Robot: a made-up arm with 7 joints.
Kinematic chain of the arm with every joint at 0, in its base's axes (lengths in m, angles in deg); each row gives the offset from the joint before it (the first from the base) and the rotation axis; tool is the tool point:
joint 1: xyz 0 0 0.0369 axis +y
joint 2: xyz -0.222 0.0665 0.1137 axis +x
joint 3: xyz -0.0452 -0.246 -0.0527 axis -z
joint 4: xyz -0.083 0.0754 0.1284 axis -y
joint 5: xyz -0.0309 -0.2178 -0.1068 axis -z
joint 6: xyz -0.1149 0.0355 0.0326 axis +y
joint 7: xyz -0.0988 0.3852 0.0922 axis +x
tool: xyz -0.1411 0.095 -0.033
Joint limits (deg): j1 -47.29..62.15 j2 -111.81..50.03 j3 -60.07..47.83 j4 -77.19..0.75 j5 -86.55..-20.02 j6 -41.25..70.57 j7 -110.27..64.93
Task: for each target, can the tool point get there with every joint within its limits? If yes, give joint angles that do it. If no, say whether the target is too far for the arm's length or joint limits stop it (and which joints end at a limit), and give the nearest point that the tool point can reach.
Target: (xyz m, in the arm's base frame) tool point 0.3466 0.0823 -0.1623
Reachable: no: joint limits stop it (at a limit: joint 1, joint 3, joint 4, joint 5, joint 6, joint 7) | nearest point 0.4194 0.1234 0.2547 | short by 0.425 m
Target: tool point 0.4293 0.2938 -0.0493
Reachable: no: joint limits stop it (at a limit: joint 1, joint 3, joint 4, joint 5, joint 6, joint 7) | nearest point 0.3284 0.3244 0.2066 | short by 0.277 m
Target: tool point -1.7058 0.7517 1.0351
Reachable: no: too far | nearest point -1.0448 0.4653 0.6483 | short by 0.818 m
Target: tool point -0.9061 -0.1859 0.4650
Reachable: yes | joints -18.24 4.58 8.94 -63.52 -44.16 -14.46 -19.79
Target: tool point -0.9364 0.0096 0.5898
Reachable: yes | joints -34.50 -45.41 -50.88 -42.02 -60.77 44.79 -7.92
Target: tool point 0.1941 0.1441 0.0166
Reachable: no: joint limits stop it (at a limit: joint 1, joint 4, joint 5, joint 6, joint 7) | nearest point 0.2706 0.3739 0.1788 | short by 0.291 m
